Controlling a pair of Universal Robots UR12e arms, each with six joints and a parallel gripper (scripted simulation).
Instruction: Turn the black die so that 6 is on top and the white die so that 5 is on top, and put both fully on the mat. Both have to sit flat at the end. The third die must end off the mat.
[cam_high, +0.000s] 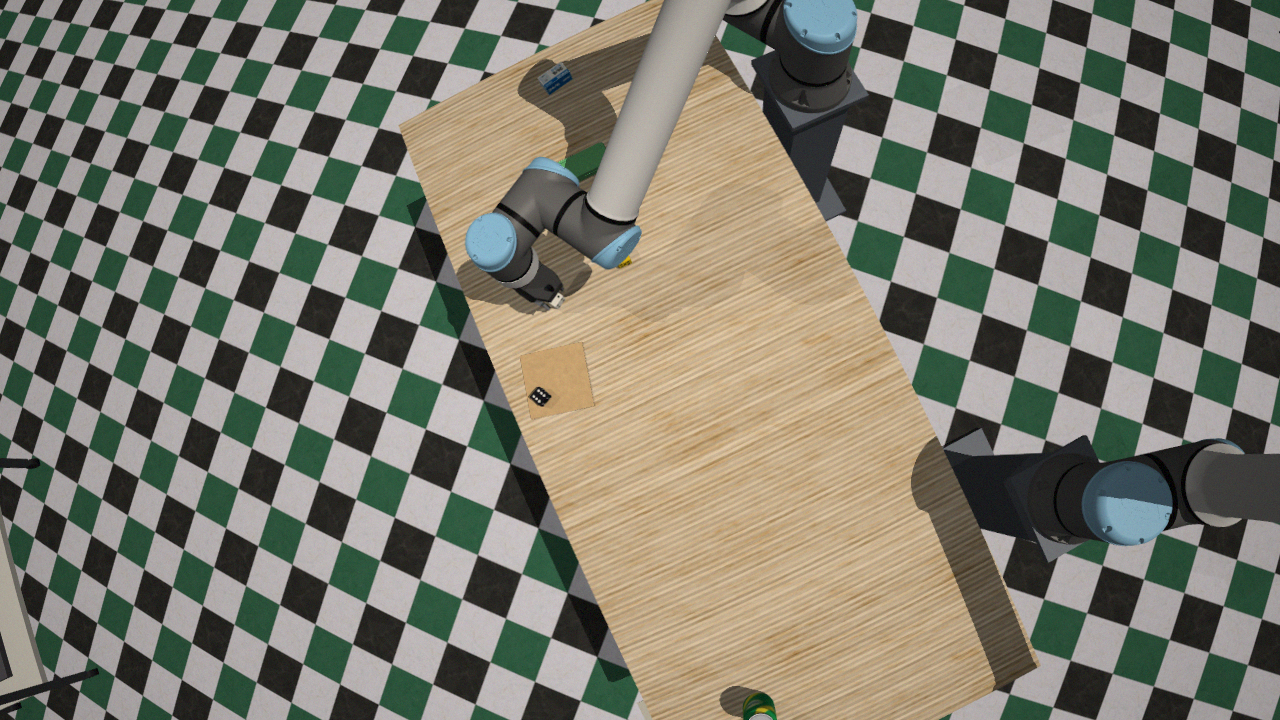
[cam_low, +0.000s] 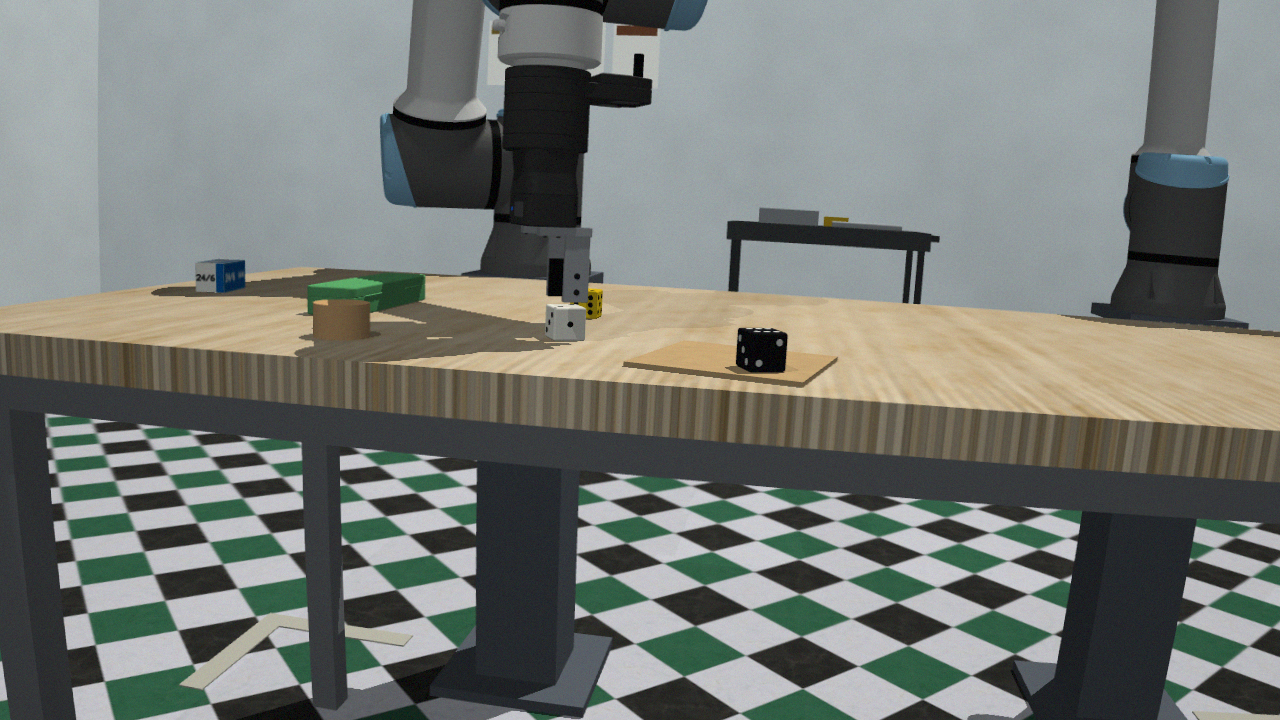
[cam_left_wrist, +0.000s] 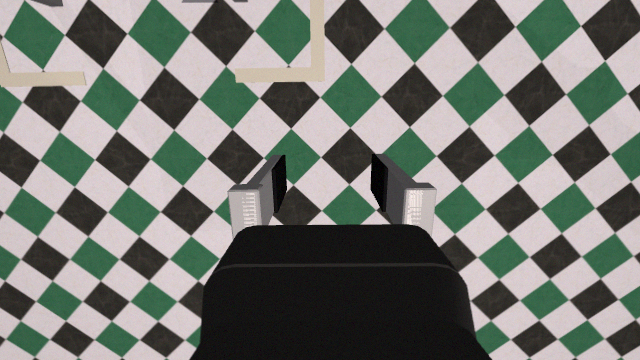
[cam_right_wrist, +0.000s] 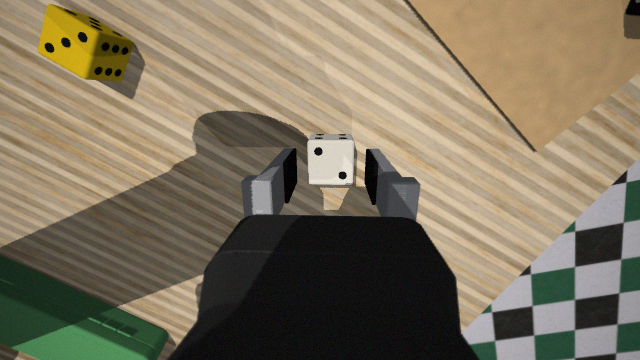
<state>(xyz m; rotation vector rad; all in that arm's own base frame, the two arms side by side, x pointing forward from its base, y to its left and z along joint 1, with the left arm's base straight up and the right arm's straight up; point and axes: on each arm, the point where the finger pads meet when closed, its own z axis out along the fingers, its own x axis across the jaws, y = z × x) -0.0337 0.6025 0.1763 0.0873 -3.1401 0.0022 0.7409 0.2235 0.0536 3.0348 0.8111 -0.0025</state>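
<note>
Right now the white die is 40 mm below my right hand. From my right hand the other things lie so: brown cylinder 70 mm ahead, 190 mm to the right, 40 mm below; then yellow die 170 mm behind, 10 mm to the right, 40 mm below; then tan mat 80 mm ahead, 150 mm to the left, 50 mm below.
</note>
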